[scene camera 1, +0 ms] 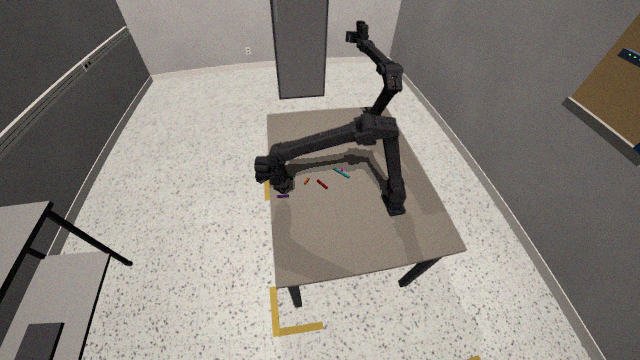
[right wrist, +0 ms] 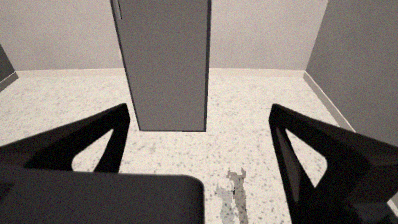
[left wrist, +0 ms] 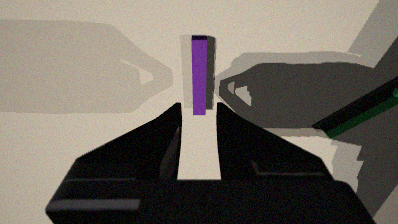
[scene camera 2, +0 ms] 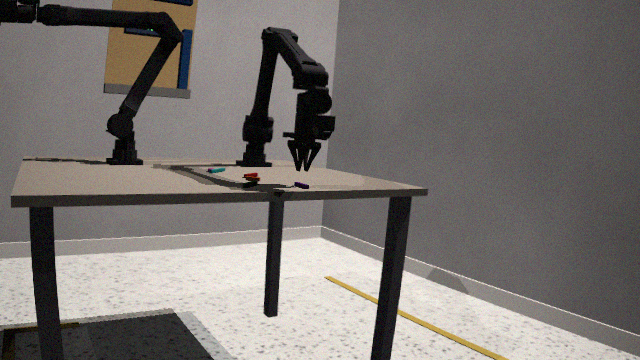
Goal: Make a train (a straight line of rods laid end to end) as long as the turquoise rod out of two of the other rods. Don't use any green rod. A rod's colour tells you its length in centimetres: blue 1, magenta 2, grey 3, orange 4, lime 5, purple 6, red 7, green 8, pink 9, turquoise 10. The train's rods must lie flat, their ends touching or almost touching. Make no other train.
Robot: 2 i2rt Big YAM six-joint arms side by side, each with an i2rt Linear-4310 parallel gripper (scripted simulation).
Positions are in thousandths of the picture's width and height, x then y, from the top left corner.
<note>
I see my left gripper (scene camera 2: 473, 476), my right gripper (right wrist: 501, 498) and a purple rod (left wrist: 499, 190).
My left gripper also shows in the left wrist view (left wrist: 501, 498). The right wrist view misses the purple rod: it is out of frame.
</note>
